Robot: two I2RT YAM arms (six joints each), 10 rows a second.
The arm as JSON. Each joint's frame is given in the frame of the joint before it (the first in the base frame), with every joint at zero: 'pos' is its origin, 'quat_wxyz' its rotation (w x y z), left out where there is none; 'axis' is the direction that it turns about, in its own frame. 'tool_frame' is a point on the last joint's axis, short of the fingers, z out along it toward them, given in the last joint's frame.
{
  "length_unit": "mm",
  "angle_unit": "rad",
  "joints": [
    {
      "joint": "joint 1",
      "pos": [
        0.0,
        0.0,
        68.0
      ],
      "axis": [
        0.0,
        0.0,
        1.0
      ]
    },
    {
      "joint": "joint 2",
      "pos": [
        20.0,
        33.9,
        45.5
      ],
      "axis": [
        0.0,
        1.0,
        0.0
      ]
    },
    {
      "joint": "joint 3",
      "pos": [
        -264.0,
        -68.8,
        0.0
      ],
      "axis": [
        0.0,
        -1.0,
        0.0
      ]
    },
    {
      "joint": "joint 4",
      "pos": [
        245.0,
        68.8,
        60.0
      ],
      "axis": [
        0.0,
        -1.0,
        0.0
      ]
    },
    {
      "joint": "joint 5",
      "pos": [
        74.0,
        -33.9,
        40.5
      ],
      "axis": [
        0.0,
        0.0,
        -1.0
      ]
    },
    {
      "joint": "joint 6",
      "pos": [
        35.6,
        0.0,
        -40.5
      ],
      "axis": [
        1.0,
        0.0,
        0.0
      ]
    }
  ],
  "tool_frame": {
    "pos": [
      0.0,
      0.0,
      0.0
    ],
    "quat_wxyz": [
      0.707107,
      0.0,
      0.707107,
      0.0
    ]
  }
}
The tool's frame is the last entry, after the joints.
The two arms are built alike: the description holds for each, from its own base.
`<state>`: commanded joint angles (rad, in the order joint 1, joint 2, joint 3, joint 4, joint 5, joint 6); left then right.
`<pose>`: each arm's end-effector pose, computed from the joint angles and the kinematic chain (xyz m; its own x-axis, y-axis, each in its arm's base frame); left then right.
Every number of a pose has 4 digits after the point.
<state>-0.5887 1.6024 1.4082 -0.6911 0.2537 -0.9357 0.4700 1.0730 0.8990 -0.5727 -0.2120 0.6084</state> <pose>0.2853 -0.2012 0.3050 -0.9210 -0.3220 -0.2192 -0.1210 0.7713 -0.6249 0.1976 0.1088 0.2882 -0.8287 0.2058 -0.5206 -0.1302 0.8336 0.5368</pose>
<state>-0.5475 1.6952 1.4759 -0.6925 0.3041 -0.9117 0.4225 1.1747 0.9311 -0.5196 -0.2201 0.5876</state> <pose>0.3113 -0.2023 0.2954 -0.9298 -0.3165 -0.1878 -0.1336 0.7658 -0.6290 0.2239 0.1092 0.2810 -0.8263 0.2217 -0.5178 -0.1033 0.8441 0.5262</pose>
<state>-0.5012 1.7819 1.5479 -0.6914 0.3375 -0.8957 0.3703 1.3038 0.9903 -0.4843 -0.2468 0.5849</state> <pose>0.3384 -0.1988 0.2872 -0.9281 -0.3314 -0.1694 -0.1544 0.7570 -0.6349 0.2557 0.1086 0.2720 -0.8379 0.2490 -0.4857 -0.0568 0.8453 0.5313</pose>
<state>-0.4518 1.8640 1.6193 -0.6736 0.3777 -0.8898 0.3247 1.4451 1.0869 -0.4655 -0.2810 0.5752</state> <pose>0.3663 -0.1924 0.2800 -0.9219 -0.3554 -0.1546 -0.1731 0.7345 -0.6562 0.2915 0.1085 0.2663 -0.8473 0.2663 -0.4595 -0.0288 0.8409 0.5404</pose>
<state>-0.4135 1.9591 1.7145 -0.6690 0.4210 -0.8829 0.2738 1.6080 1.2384 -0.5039 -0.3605 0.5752</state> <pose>0.3946 -0.1890 0.2724 -0.9203 -0.3662 -0.1379 -0.1821 0.7127 -0.6774 0.3325 0.1064 0.2625 -0.8755 0.2828 -0.3917 0.0062 0.8173 0.5762</pose>
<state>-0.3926 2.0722 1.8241 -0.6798 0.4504 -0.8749 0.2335 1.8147 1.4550 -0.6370 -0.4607 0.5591</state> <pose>0.4216 -0.1913 0.2581 -0.9235 -0.3654 -0.1169 -0.1921 0.7042 -0.6835 0.3774 0.1060 0.2507 -0.9270 0.2679 -0.2624 0.0585 0.7944 0.6045</pose>
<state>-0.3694 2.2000 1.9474 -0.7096 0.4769 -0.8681 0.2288 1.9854 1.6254 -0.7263 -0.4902 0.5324</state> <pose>0.4492 -0.1914 0.2371 -0.9260 -0.3685 -0.0821 -0.2184 0.7003 -0.6797 0.4110 0.1129 0.2317 -0.9525 0.2380 -0.1898 0.0811 0.7993 0.5954</pose>
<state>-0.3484 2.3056 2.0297 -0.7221 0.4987 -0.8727 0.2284 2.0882 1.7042 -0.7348 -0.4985 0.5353</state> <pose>0.4699 -0.1888 0.2119 -0.9240 -0.3801 -0.0404 -0.2558 0.6935 -0.6736 0.4308 0.1176 0.2121 -0.9588 0.2371 -0.1563 0.1010 0.7991 0.5927</pose>
